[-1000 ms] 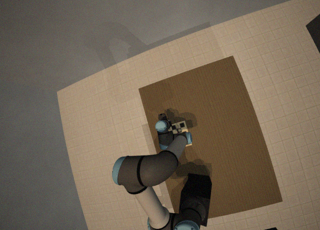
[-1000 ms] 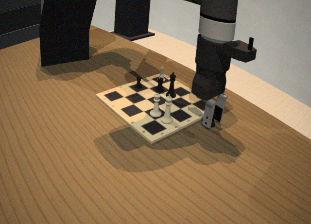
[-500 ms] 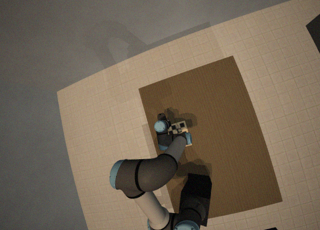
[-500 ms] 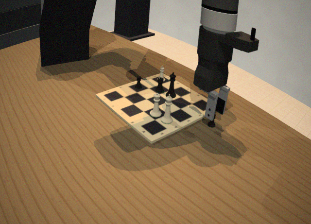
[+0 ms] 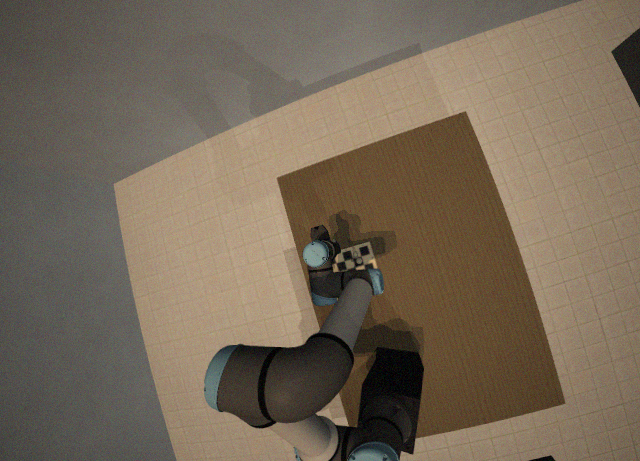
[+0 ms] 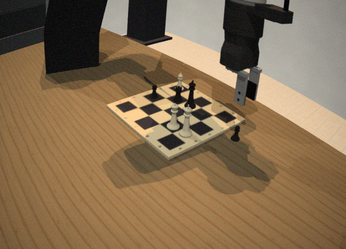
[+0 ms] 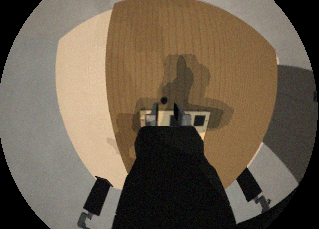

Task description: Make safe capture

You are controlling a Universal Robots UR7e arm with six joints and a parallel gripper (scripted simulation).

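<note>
The white queen lies 11 cm behind my hand, 7 cm to the right of it and 8 cm below it. From my hand the other things lie so: white king 8 cm behind, 7 cm to the right, 7 cm below; chessboard 15 cm behind, 2 cm to the right, 10 cm below; tall black piece 14 cm behind, 2 cm to the left, 7 cm below.
</note>
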